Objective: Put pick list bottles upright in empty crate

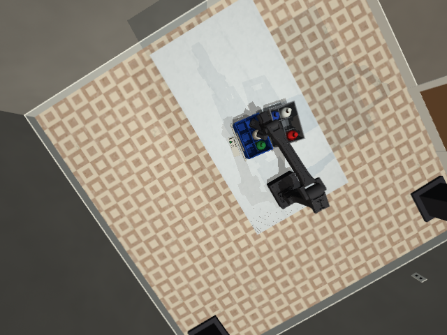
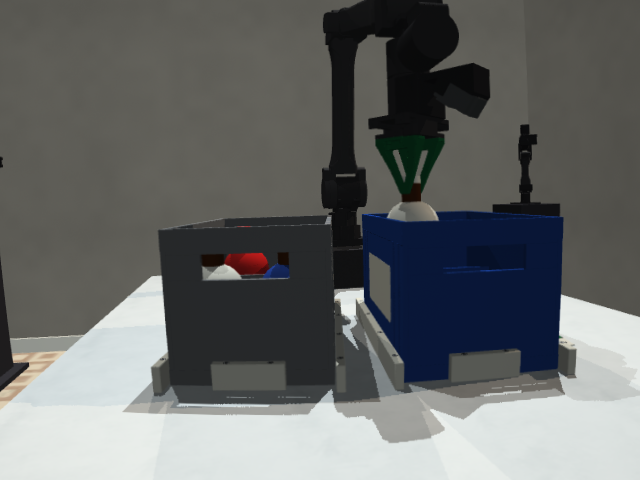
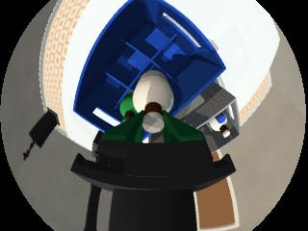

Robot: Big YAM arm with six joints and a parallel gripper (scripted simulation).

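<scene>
Right now the white bottle is 60 mm below my hand. The rest, counted from my hand: green bottle: 130 mm below, 80 mm behind, 20 mm to the left; blue bottle: 180 mm to the right, 130 mm below, 50 mm ahead; blue crate: 130 mm below, 40 mm to the left, 10 mm ahead.
</scene>
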